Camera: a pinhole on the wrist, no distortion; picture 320 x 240 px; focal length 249.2 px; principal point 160.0 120.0 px. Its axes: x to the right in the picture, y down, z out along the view. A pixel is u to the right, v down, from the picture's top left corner.
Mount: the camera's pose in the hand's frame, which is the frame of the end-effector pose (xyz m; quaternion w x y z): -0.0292 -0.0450 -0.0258 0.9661 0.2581 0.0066 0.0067
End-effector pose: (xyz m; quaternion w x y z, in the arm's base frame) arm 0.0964 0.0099 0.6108 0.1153 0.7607 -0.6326 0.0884
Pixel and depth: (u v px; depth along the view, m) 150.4 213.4 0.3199
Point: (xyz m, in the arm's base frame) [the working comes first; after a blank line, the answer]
In the camera's frame: -0.0123 0.1199 0.3199

0.1850 -0.0268 0.2957
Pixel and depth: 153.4 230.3 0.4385
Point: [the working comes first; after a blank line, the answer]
In the camera's frame: -0.0116 0.1941 0.4385

0.1787 -0.0697 0.1626
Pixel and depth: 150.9 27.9 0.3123
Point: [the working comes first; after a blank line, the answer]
In the camera's frame: -0.0114 -0.1154 0.3123

0.3837 0.0406 0.4025
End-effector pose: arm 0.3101 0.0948 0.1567 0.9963 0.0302 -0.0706 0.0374
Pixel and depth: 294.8 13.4 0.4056
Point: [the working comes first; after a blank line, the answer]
In the camera's frame: 0.2194 -0.1735 0.4056

0.5042 -0.2990 0.3978
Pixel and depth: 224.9 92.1 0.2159
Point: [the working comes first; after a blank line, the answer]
In the camera's frame: 0.0562 -0.0242 0.2159

0.3335 -0.0847 0.2986
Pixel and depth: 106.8 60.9 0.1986
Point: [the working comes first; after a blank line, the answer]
In the camera's frame: -0.0424 -0.0471 0.1986

0.2406 -0.1027 0.2586
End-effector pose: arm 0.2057 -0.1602 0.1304 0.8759 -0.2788 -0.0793 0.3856
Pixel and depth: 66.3 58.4 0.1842
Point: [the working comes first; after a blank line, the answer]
In the camera's frame: -0.0693 -0.0455 0.1842

0.2126 -0.2779 0.3281
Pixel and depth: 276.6 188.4 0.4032
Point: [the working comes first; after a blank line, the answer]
In the camera's frame: 0.1887 0.1107 0.4032

0.2788 0.0392 0.5124
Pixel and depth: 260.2 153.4 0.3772
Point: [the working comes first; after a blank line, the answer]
In the camera's frame: 0.1517 0.0506 0.3772

0.2970 -0.0314 0.4936
